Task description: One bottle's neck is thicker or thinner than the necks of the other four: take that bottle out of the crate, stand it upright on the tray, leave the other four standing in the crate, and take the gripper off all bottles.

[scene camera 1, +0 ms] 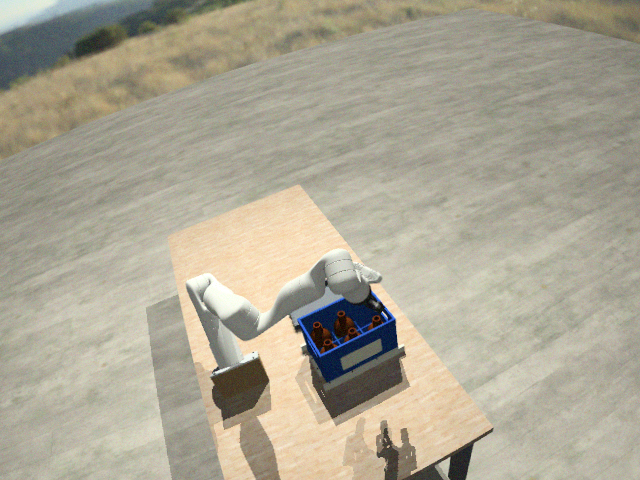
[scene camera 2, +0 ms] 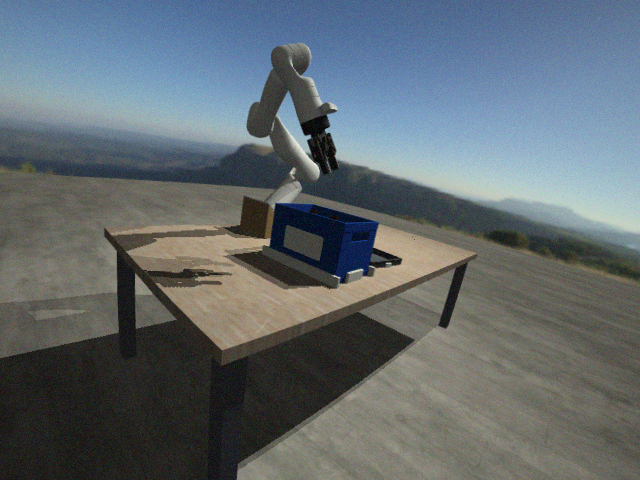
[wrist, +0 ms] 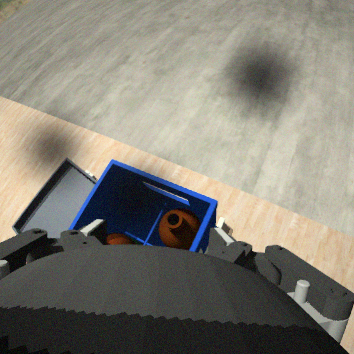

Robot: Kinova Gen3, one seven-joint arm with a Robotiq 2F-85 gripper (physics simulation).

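Seen in the pictures: gripper, fingertip midpoint: (scene camera 2: 331,172) (wrist: 157,237); arm's base, origin of the base link: (scene camera 1: 232,363) (scene camera 2: 267,215).
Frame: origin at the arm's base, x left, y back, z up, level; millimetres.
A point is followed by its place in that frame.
Observation:
Several brown bottles stand upright in the blue crate (scene camera 1: 388,336) @[y -524, x -167, z 33 mm] (scene camera 2: 357,255) @[y -547, x -67, z 2 mm] (wrist: 207,220) @[y -525, x -166, z 101 mm]. In scene camera 1 the necks show of a left bottle (scene camera 1: 317,330) @[y -316, x -63, z 76 mm], a back bottle (scene camera 1: 341,320) @[y -404, x -55, z 69 mm], a right bottle (scene camera 1: 375,322) @[y -498, x -131, z 84 mm] and two front bottles (scene camera 1: 352,333) @[y -412, x -140, z 87 mm] (scene camera 1: 327,345) @[y -323, x -147, z 87 mm]. They are too small there to compare in thickness. In the wrist view one bottle (wrist: 175,225) @[y -500, x -129, z 89 mm] shows from above and another bottle (wrist: 119,239) @[y -437, x -49, z 45 mm] is mostly hidden. My gripper (scene camera 1: 379,308) (scene camera 2: 331,170) @[y -471, x -158, z 225 mm] (wrist: 157,237) @[y -471, x -158, z 225 mm] is open and empty, high above the crate. The grey tray (scene camera 1: 310,307) @[y -345, x 187, z -69 mm] (scene camera 2: 387,256) @[y -454, x 279, z -62 mm] (wrist: 60,200) @[y -415, x 216, z -69 mm] bears no bottle in the wrist view.
Pale low strips (scene camera 1: 364,369) @[y -416, x -188, z -60 mm] (scene camera 2: 305,268) @[y -460, x -184, z -57 mm] run along the crate's foot. The tray lies close beside the crate on the wooden table (scene camera 1: 248,232) @[y -223, x 842, z -74 mm] (scene camera 2: 206,310) @[y -550, x -533, z -74 mm] (wrist: 125,150) @[y -624, x 141, z -74 mm]. The arm's base block (scene camera 1: 241,376) @[y -21, x -78, z 11 mm] (scene camera 2: 255,218) @[y -29, x -78, z -8 mm] is at the opposite side. The crate has high walls and inner dividers.

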